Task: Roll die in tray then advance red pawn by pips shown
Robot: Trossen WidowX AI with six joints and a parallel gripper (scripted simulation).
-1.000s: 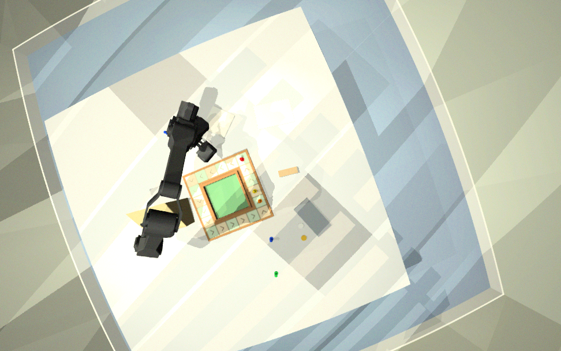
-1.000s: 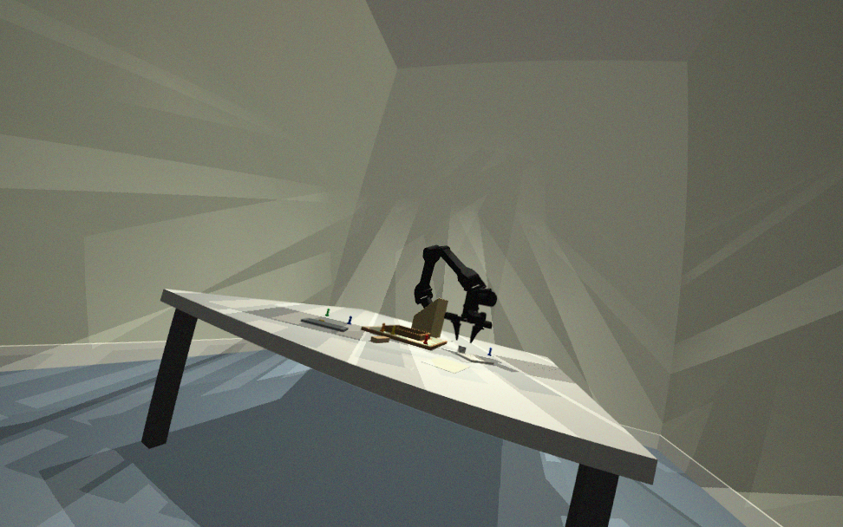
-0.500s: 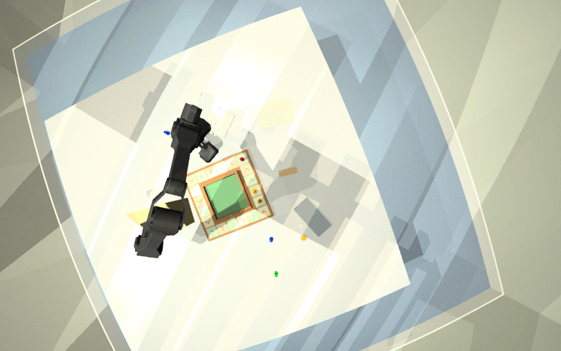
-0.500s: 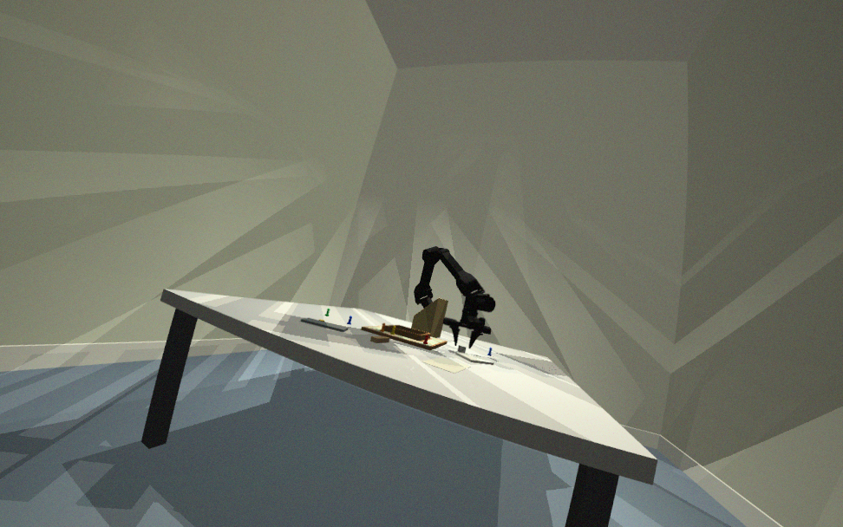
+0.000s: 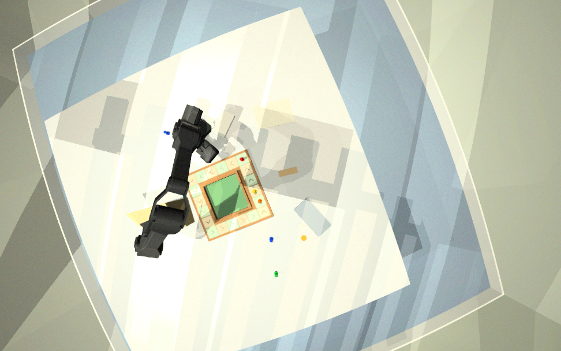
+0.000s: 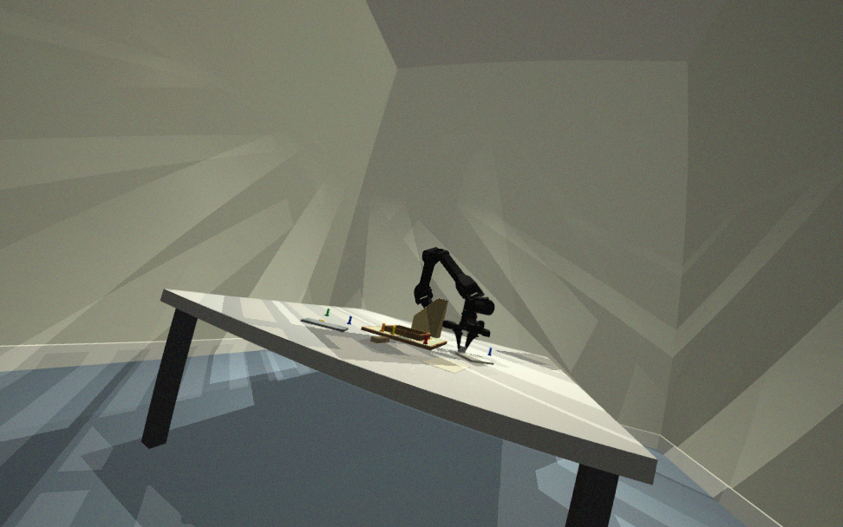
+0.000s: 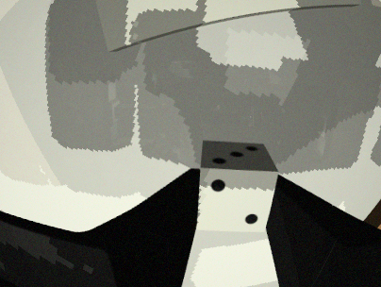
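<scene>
My gripper tip is now 13 cm short of the red pawn, 12 cm to the left of it and 2 cm below it. Also, from my gripper tip: yellow pawn (13 cm ahead, 25 cm to the right, 2 cm above); white die (right at my gripper tip); green tray (1 cm ahead, 23 cm to the right).
</scene>
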